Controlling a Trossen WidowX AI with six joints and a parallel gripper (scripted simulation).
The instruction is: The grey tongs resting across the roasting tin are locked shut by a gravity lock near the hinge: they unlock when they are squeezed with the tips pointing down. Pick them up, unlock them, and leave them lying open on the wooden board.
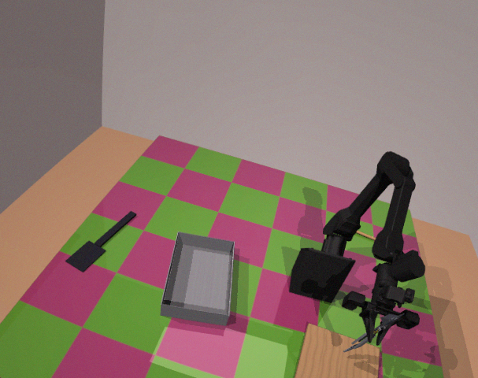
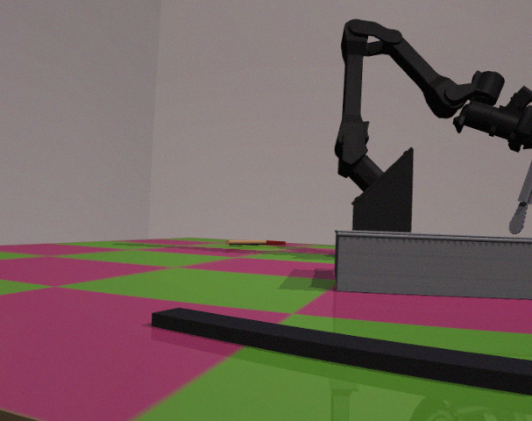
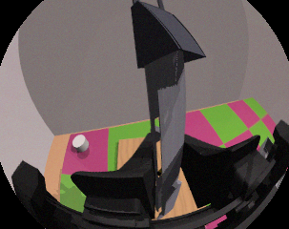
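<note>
My gripper tip is 240 mm above the wooden board. Also, from my gripper tip: red spatula: 690 mm to the right, 240 mm below, 190 mm behind; then black spatula: 810 mm ahead, 300 mm to the right, 240 mm below; then grey roasting tin: 450 mm ahead, 260 mm to the right, 220 mm below.
</note>
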